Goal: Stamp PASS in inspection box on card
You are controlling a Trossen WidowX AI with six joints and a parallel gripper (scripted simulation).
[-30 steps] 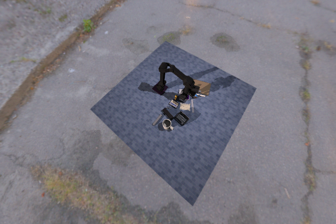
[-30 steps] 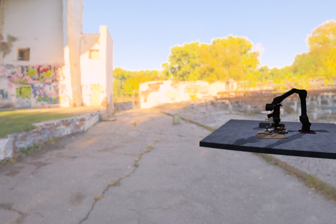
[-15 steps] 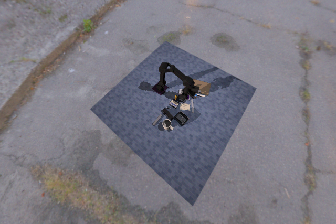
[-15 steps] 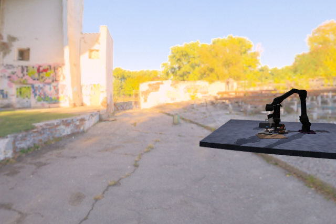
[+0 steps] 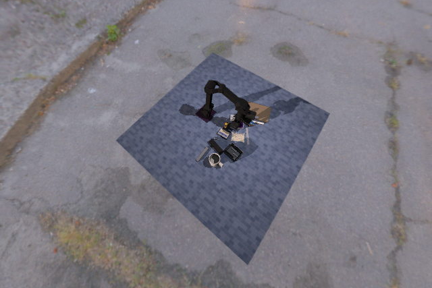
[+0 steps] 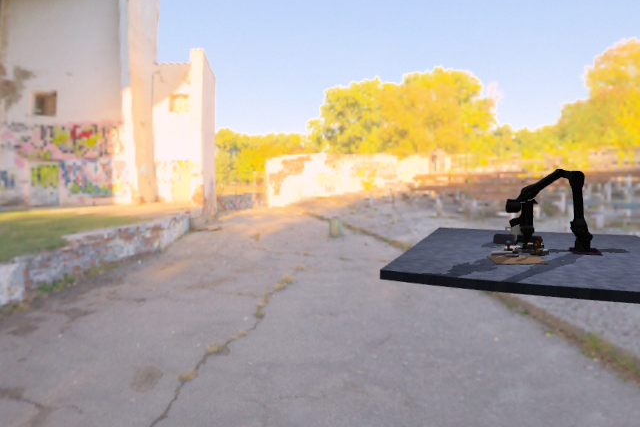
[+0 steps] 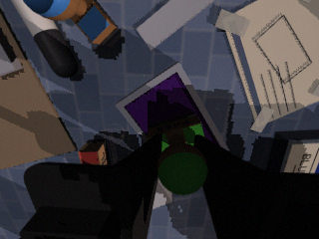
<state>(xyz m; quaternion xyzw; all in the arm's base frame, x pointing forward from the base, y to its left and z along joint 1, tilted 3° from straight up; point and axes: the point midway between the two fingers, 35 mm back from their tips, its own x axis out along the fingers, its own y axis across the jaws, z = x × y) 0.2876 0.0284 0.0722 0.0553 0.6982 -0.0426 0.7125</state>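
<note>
The ink pad is 30 mm below my gripper tip. From my gripper tip the other things lie so: grey strip (110 mm ahead, 50 mm to the right, 40 mm below); then cream card (90 mm to the right, 40 mm below, 40 mm ahead); then red-knobbed stamp (80 mm to the left, 30 mm behind, 20 mm below).
</note>
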